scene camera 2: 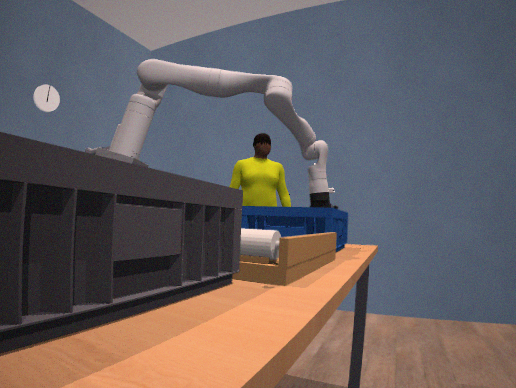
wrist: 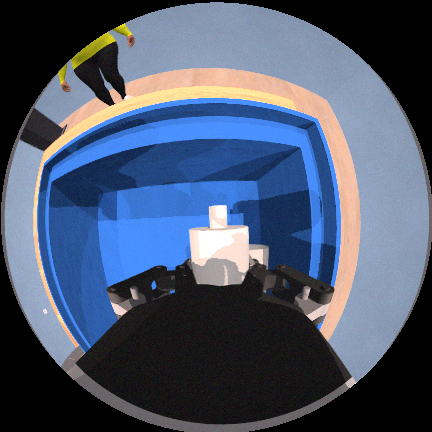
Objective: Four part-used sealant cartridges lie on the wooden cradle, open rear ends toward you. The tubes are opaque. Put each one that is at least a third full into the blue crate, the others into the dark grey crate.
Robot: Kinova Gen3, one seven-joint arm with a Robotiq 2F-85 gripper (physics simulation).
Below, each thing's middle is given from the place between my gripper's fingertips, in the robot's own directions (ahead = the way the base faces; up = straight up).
Now: hand 80 mm past the blue crate (scene camera 2: 290,221), 70 mm to the left of it and 10 mm below it. Round my hand: dark grey crate (scene camera 2: 96,239) 930 mm to the right, 220 mm behind, 10 mm above; wooden cradle (scene camera 2: 271,273) 520 mm to the right, 80 mm behind, 40 mm below.
